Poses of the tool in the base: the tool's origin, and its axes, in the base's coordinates. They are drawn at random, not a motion.
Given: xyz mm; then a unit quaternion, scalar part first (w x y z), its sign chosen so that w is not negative.
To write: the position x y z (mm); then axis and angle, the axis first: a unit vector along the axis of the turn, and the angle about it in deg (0 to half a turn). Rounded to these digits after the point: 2 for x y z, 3 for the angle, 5 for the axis.
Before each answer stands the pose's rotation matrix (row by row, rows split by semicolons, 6 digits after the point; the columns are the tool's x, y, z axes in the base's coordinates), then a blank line. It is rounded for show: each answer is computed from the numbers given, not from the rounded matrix.
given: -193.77 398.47 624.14 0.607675 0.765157 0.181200 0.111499
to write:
0.909469 0.141783 0.390850; 0.412803 -0.195795 -0.889527; -0.049593 0.970341 -0.236598

-193.77 398.47 624.14 0.96345 0.22816 0.14039 105.157
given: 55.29 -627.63 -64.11 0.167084 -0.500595 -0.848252 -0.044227
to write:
-0.442975 0.864041 -0.239179; 0.834482 0.494897 0.242314; 0.327738 -0.092252 -0.940254

55.29 -627.63 -64.11 -0.50773 -0.86035 -0.04486 160.763
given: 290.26 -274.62 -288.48 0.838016 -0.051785 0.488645 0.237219
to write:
0.409906 -0.448196 0.794416; 0.346978 0.882091 0.318625; -0.843554 0.145039 0.517088

290.26 -274.62 -288.48 -0.09491 0.89554 0.43475 66.138
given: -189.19 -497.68 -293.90 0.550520 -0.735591 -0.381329 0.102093
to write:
0.688331 0.448595 -0.570055; 0.673412 -0.103033 0.732052; 0.269661 -0.887776 -0.373010

-189.19 -497.68 -293.90 -0.88113 -0.45678 0.12229 113.195
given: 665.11 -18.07 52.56 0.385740 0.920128 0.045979 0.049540
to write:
0.990863 0.046394 0.126638; 0.122832 -0.698181 -0.705305; 0.055694 0.714417 -0.697501

665.11 -18.07 52.56 0.99731 0.04984 0.05370 134.621
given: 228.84 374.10 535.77 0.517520 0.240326 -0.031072 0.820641
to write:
-0.348833 -0.864331 0.362282; 0.834461 -0.462416 -0.299745; 0.426603 0.197749 0.882556

228.84 374.10 535.77 0.28086 -0.03631 0.95906 117.668
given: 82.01 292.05 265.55 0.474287 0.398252 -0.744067 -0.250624
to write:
-0.232895 -0.354917 -0.905425; -0.830387 0.557166 -0.004809; 0.506179 0.750733 -0.424479

82.01 292.05 265.55 0.45237 -0.84517 -0.28468 123.374
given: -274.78 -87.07 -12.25 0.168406 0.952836 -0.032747 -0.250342
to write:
0.872513 0.021913 -0.488099; -0.146723 -0.941134 -0.304531; -0.466040 0.337322 -0.817937

-274.78 -87.07 -12.25 0.96664 -0.03322 -0.25397 160.610
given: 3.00 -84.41 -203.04 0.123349 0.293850 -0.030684 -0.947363
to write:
-0.796875 0.215679 -0.564334; -0.251745 -0.967687 -0.014354; -0.549195 0.130630 0.825422

3.00 -84.41 -203.04 0.29611 -0.03092 -0.95465 165.829
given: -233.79 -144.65 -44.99 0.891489 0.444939 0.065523 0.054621
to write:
0.985447 -0.039081 0.165432; 0.155696 0.598092 -0.786159; -0.068220 0.800474 0.595472

-233.79 -144.65 -44.99 0.98211 0.14463 0.12056 53.878
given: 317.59 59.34 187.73 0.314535 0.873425 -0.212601 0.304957
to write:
0.723604 -0.563221 0.398973; -0.179542 -0.711738 -0.679113; 0.666454 0.419777 -0.616138

317.59 59.34 187.73 0.92012 -0.22397 0.32126 143.335
